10 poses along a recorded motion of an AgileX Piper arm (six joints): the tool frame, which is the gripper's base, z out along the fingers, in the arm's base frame.
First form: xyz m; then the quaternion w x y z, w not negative.
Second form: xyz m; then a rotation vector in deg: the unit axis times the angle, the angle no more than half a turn. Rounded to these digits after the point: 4 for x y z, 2 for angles.
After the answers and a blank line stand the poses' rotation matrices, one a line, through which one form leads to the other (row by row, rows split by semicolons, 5 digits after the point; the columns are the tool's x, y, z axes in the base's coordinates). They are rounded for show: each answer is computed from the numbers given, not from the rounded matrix.
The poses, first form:
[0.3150 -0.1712 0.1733 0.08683 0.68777 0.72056 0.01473]
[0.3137 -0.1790 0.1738 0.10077 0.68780 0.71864 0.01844]
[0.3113 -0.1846 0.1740 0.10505 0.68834 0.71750 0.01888]
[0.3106 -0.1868 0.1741 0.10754 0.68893 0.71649 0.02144]
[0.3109 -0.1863 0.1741 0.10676 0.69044 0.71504 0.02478]
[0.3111 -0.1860 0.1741 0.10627 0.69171 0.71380 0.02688]
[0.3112 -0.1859 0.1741 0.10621 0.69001 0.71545 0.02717]
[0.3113 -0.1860 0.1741 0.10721 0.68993 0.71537 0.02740]
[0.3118 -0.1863 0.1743 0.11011 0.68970 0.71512 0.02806]
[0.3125 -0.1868 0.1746 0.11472 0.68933 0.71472 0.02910]
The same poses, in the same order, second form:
[0.3150 -0.1712 0.1733 117.39 122.99 2.51]
[0.3137 -0.1790 0.1738 116.44 121.66 3.12]
[0.3113 -0.1846 0.1740 116.24 121.17 3.19]
[0.3106 -0.1868 0.1741 116.17 120.82 3.62]
[0.3109 -0.1863 0.1741 116.48 120.63 4.18]
[0.3111 -0.1860 0.1741 116.73 120.46 4.54]
[0.3112 -0.1859 0.1741 116.45 120.74 4.59]
[0.3113 -0.1860 0.1741 116.37 120.66 4.62]
[0.3118 -0.1863 0.1743 116.13 120.41 4.72]
[0.3125 -0.1868 0.1746 115.76 120.03 4.89]

-0.03886 0.98861 0.14540; 0.99373 0.05350 -0.09821; -0.10487 0.14067 -0.98449
-0.03356 0.98484 0.17020; 0.99227 0.05319 -0.11211; -0.11947 0.16512 -0.97901
-0.03031 0.98379 0.17674; 0.99172 0.05167 -0.11753; -0.12475 0.17171 -0.97722
-0.02763 0.98260 0.18364; 0.99183 0.04984 -0.11745; -0.12456 0.17890 -0.97595
-0.02379 0.98209 0.18689; 0.99267 0.04536 -0.11199; -0.11846 0.18286 -0.97598
-0.02048 0.98178 0.18890; 0.99321 0.04162 -0.10864; -0.11453 0.18539 -0.97597
-0.02521 0.98156 0.18947; 0.99311 0.04630 -0.10769; -0.11448 0.18545 -0.97596
-0.02501 0.98123 0.19120; 0.99298 0.04649 -0.10873; -0.11558 0.18714 -0.97551
-0.02437 0.98026 0.19619; 0.99262 0.04705 -0.11175; -0.11878 0.19202 -0.97418
-0.02333 0.97867 0.20410; 0.99202 0.04796 -0.11656; -0.12387 0.19975 -0.97199

